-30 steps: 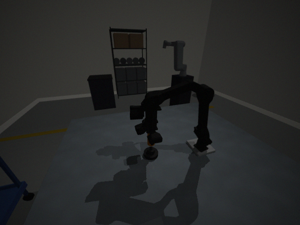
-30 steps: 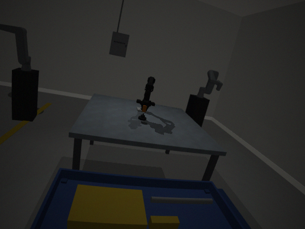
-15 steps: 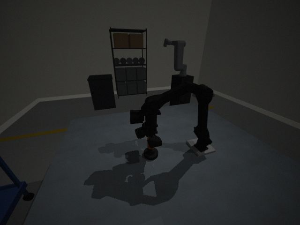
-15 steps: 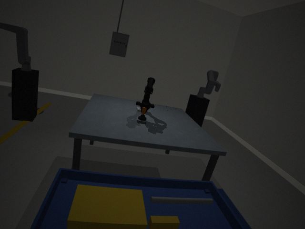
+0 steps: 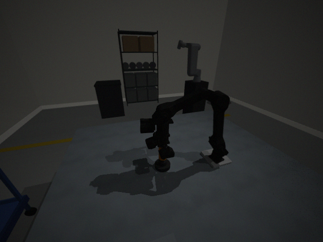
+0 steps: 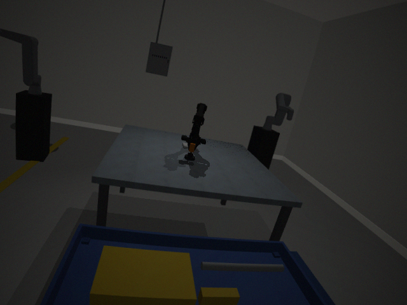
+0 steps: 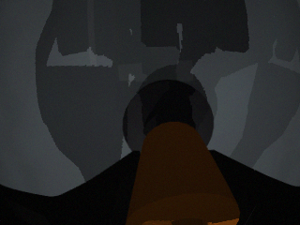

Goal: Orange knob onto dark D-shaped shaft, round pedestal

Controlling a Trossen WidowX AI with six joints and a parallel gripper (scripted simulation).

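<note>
My gripper tip is 2 cm below the orange knob. From my gripper tip the other things lie so: dark round pedestal (4 cm below).
</note>
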